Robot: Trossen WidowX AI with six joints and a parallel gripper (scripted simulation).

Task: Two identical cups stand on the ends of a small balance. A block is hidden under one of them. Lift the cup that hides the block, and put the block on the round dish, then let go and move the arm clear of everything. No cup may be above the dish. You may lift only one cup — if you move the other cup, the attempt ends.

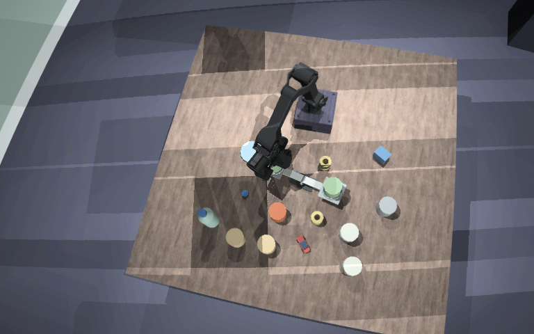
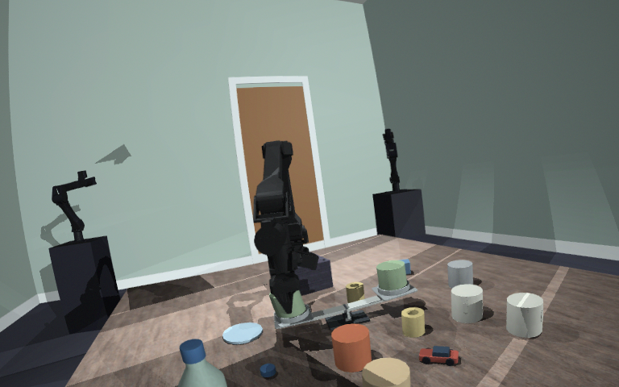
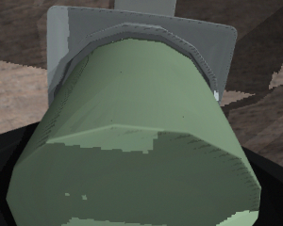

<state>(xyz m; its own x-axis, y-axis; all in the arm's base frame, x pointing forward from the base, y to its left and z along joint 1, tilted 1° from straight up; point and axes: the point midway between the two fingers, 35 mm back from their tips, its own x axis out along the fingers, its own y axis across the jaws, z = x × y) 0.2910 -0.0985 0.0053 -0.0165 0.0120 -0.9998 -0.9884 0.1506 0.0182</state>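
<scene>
Right now the grey block is 1 cm to the left of my gripper tip and 1 cm below it. Round my gripper tip: pale blue round dish: 12 cm to the right, 6 cm below, 5 cm behind; orange cylinder: 17 cm ahead, 6 cm to the left, 3 cm below; blue disc: 14 cm ahead, 8 cm to the right, 6 cm below.
</scene>
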